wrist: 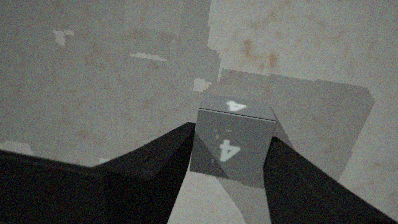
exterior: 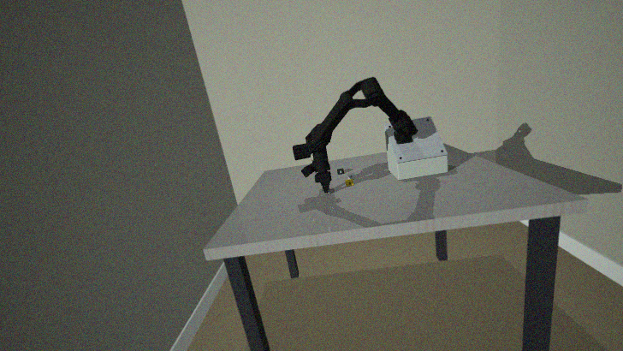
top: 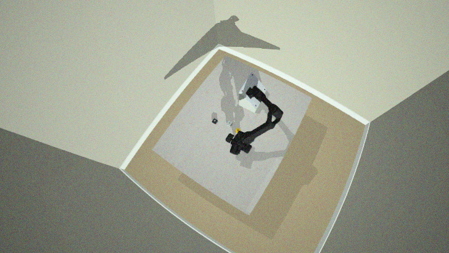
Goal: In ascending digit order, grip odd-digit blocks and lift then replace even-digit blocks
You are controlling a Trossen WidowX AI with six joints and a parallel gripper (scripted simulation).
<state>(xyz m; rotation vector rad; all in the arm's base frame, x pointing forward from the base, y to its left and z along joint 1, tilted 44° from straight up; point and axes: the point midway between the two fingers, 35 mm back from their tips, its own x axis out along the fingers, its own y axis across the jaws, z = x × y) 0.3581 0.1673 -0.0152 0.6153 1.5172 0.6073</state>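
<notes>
My gripper tip is 120 mm past the white block and 150 mm to the left of it. Round my gripper tip: black block: 80 mm behind, 260 mm to the right; grey block: right at my gripper tip; yellow block: 110 mm behind, 70 mm to the right.
</notes>
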